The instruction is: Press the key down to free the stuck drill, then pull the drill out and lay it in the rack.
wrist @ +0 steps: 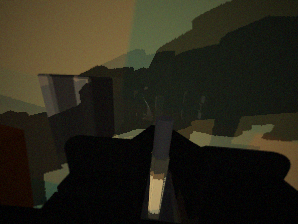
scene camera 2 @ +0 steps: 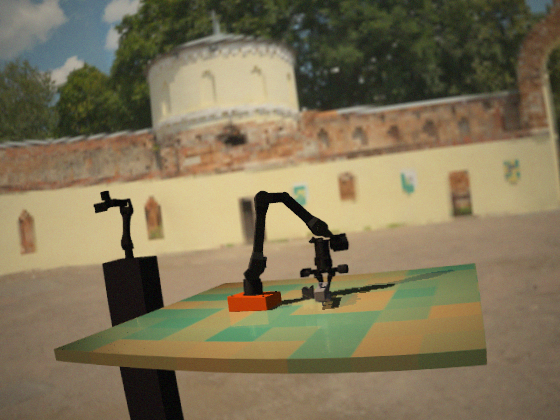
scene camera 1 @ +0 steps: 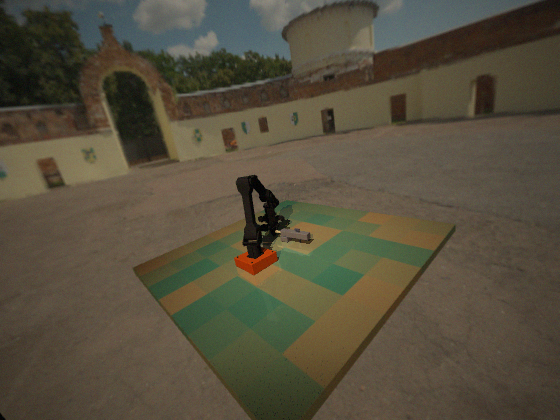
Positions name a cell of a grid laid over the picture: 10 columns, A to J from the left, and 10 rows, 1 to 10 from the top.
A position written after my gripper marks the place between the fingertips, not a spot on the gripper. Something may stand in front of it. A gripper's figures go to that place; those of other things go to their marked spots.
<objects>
My gripper (wrist: F6): 0.12 m from the lens. A drill (wrist: F8) is 0.08 m from the lens. A drill rack (wrist: C5): 0.11 m from the lens.
</objects>
